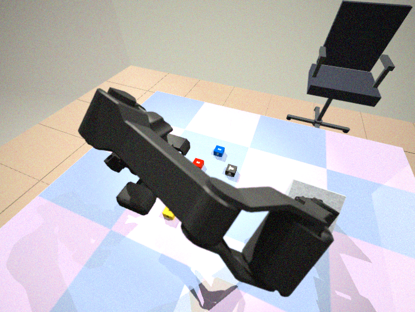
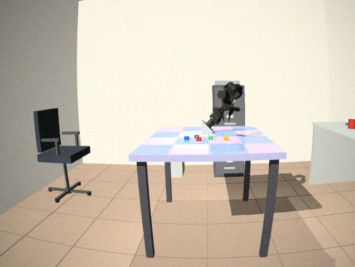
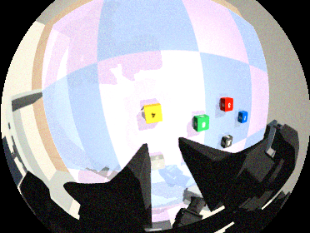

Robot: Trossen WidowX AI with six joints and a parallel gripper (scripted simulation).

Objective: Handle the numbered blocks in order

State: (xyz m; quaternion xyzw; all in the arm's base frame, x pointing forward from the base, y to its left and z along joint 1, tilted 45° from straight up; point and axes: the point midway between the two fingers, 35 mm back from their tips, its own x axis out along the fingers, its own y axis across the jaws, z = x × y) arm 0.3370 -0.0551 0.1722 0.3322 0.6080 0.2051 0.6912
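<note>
Right now my gripper tip is 14 cm past the black block, 19 cm to the left of it and 12 cm above it. Also, from my gripper tip: green block (5 cm behind, 10 cm to the right, 12 cm below); then grey block (12 cm behind, 2 cm to the left, 12 cm below); then yellow block (12 cm below).
</note>
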